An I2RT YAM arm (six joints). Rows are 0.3 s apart.
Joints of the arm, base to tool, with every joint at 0 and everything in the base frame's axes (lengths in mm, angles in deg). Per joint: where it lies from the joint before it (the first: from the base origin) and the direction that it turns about. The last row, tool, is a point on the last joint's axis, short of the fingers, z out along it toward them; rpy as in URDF.
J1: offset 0.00 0.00 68.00 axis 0 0 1
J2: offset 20.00 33.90 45.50 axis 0 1 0
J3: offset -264.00 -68.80 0.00 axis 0 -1 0
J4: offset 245.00 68.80 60.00 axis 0 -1 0
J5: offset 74.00 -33.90 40.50 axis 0 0 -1
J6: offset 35.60 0.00 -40.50 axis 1 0 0
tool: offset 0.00 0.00 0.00 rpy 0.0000 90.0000 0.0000
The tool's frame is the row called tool.
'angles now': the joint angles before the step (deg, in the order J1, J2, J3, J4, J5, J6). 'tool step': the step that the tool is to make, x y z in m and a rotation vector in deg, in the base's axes. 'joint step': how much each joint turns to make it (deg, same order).
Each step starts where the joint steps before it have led.
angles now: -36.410 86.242 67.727 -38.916 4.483 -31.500
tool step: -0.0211 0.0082 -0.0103 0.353 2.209 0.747
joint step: -1.180 -3.960 -5.479 -0.288 -0.120 -2.197
